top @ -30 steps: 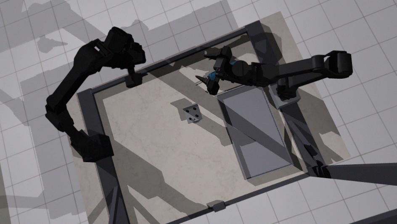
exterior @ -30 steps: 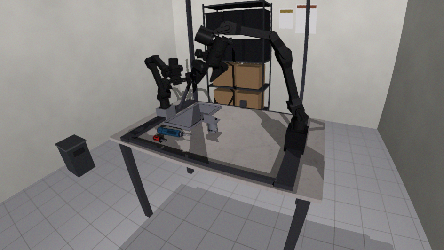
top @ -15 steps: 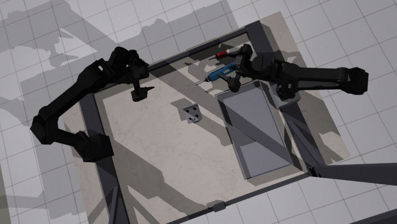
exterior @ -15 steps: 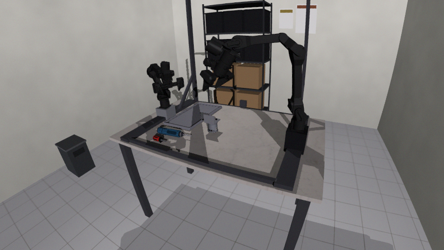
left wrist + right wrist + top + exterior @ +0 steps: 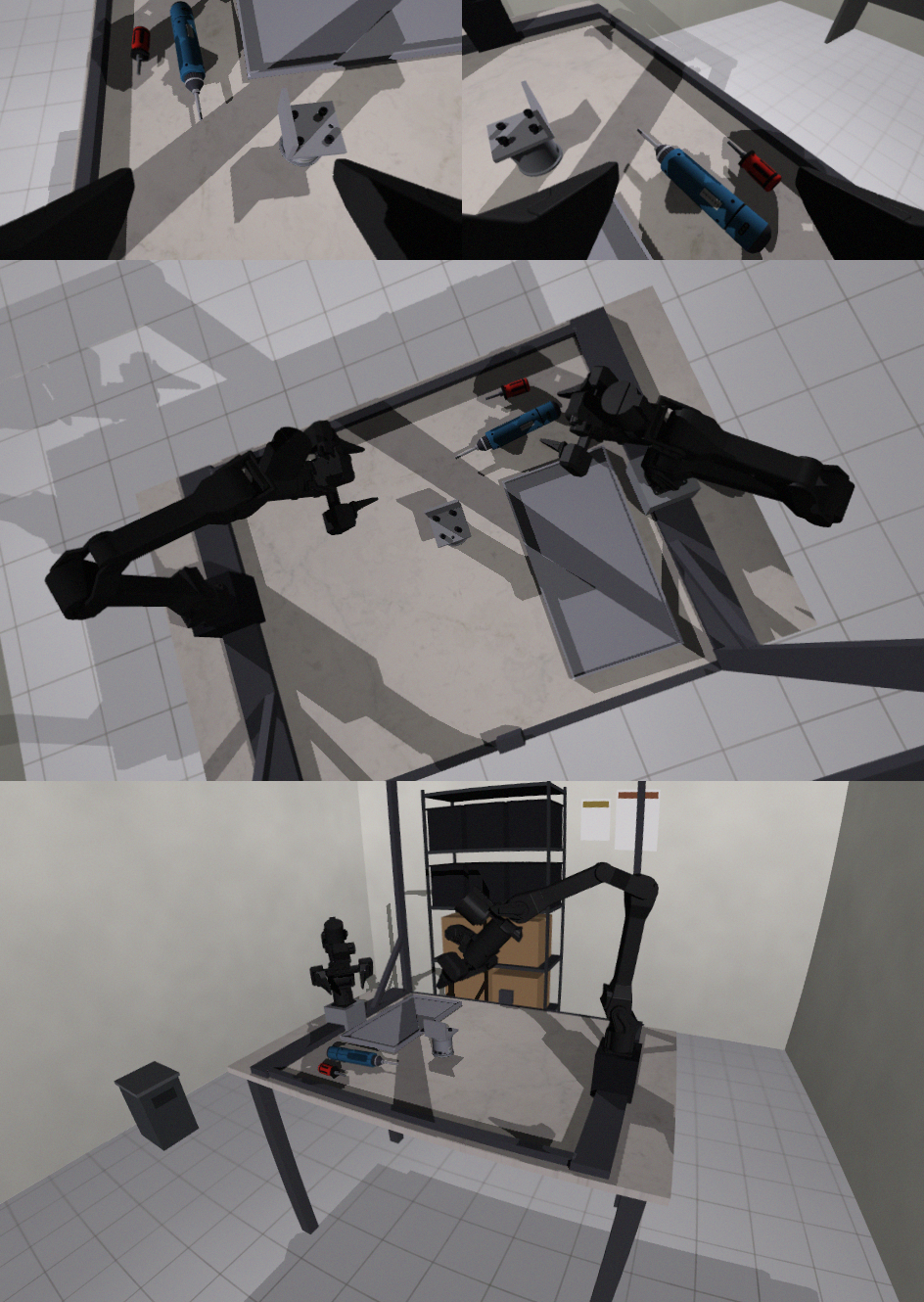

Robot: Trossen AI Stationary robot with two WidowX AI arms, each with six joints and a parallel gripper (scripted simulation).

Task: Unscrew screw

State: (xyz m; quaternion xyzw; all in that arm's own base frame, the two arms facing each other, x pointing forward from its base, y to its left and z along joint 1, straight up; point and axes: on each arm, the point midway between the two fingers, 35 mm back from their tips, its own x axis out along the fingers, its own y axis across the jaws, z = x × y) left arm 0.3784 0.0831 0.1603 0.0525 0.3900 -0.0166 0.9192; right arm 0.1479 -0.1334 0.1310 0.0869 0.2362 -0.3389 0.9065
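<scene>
Right now my left hand is 21 cm above the screw, 10 cm to the left of it and 10 cm past it. From my left hand the other things lie so: grey bracket (20 cm below, 12 cm to the right, 9 cm behind); bit (25 cm below, 18 cm to the right, 6 cm ahead); joint module (24 cm below, 12 cm to the right, 9 cm behind).
</scene>
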